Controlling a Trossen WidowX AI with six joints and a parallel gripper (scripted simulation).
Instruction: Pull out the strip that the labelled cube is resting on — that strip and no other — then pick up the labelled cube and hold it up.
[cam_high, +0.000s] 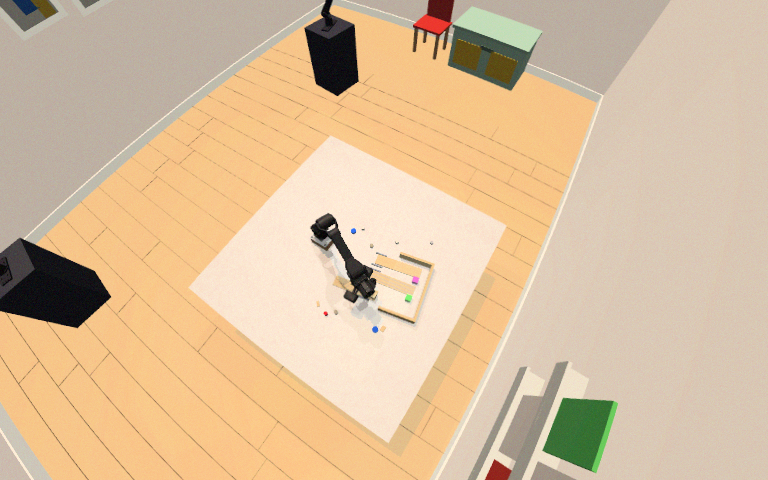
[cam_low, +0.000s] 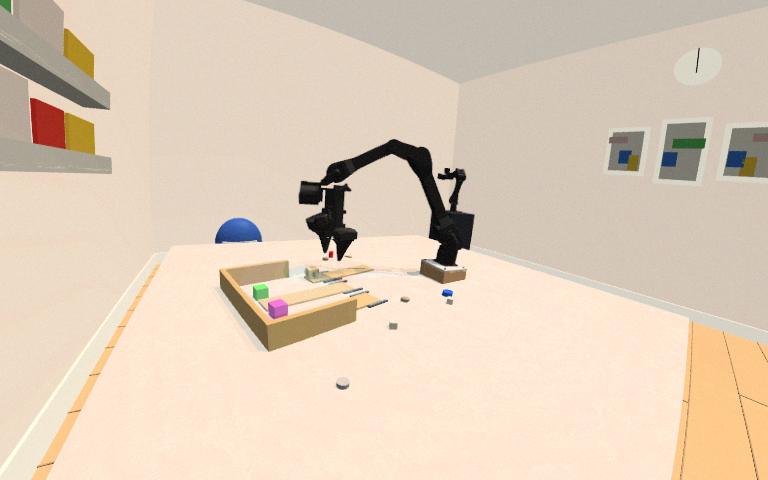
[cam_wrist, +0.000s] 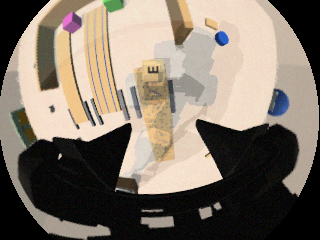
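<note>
My gripper tip is now 7 cm short of the labelled cube, 3 cm to the right of it and 4 cm above it. Also, from my gripper tip: speckled strip 3 cm behind, 6 cm below; grey disc 12 cm ahead, 47 cm to the left, 5 cm below; red piece 6 cm behind, 20 cm to the right, 5 cm below.
</note>
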